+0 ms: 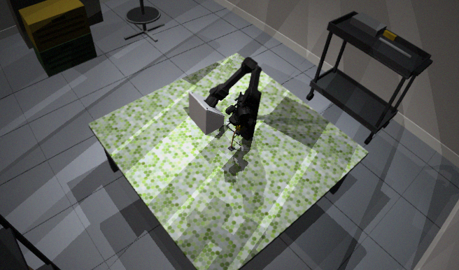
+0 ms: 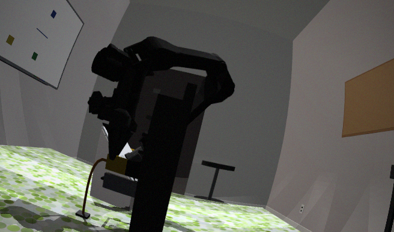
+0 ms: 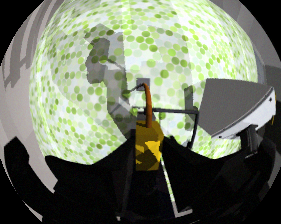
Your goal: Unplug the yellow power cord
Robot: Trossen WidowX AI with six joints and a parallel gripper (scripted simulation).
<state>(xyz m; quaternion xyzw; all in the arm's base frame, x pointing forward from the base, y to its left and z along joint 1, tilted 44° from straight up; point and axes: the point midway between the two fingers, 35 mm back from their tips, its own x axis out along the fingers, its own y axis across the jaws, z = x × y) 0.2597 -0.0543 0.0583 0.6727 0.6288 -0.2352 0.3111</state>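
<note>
Right now the yellow plug is 10 mm behind my gripper tip and 30 mm to the left of it.
</note>
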